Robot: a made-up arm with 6 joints.
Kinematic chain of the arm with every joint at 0, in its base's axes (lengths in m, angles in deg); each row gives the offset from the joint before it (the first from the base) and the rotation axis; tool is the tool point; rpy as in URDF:
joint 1: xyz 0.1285 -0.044 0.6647 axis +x
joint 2: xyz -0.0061 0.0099 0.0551 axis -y
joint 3: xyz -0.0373 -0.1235 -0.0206 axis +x
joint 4: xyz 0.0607 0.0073 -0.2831 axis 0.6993 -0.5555 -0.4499
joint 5: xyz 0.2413 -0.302 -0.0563 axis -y
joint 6: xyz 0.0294 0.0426 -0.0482 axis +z
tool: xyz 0.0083 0.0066 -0.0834 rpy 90 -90 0
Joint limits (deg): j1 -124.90..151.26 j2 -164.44..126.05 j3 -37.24..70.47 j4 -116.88..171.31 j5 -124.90..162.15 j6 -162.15..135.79
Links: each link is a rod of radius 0.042 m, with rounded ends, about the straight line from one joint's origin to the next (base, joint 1, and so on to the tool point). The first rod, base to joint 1, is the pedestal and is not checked.
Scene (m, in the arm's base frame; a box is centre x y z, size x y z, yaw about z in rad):
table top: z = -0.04
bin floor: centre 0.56 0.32 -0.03 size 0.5 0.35 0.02 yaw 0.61
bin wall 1: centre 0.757 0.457 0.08 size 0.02 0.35 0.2 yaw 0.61
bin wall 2: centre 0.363 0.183 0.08 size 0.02 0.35 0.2 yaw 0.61
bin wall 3: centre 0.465 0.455 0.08 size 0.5 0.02 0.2 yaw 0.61
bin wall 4: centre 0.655 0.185 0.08 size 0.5 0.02 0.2 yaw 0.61
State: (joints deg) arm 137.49 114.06 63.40 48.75 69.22 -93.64
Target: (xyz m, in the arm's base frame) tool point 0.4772 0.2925 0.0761
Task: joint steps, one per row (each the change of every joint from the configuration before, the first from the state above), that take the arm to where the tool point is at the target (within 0.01 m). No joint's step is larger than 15 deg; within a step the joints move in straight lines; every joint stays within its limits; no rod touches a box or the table.
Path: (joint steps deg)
1: 3.39 -8.87 -7.28 -0.53 11.28 1.27
2: 3.40 -8.86 -7.28 -0.54 11.27 1.28
3: 3.39 -8.87 -7.28 -0.53 11.28 1.27
4: 3.39 -8.87 -7.27 -0.54 11.28 1.27
5: 0.07 -1.61 -11.17 -1.35 8.37 0.13
6: 0.06 -1.61 -11.16 -1.36 8.36 0.13
7: 0.07 -1.62 -11.17 -1.35 8.37 0.14
8: 0.00 5.07 -2.99 11.12 -13.61 -1.69
9: 0.00 5.07 -2.99 11.11 -13.61 -1.69
10: 0.00 5.07 -3.00 11.11 -13.61 -1.69
11: 0.00 5.07 -2.99 11.12 -13.60 -1.69
12: 0.00 5.07 -2.99 11.11 -13.61 -1.69

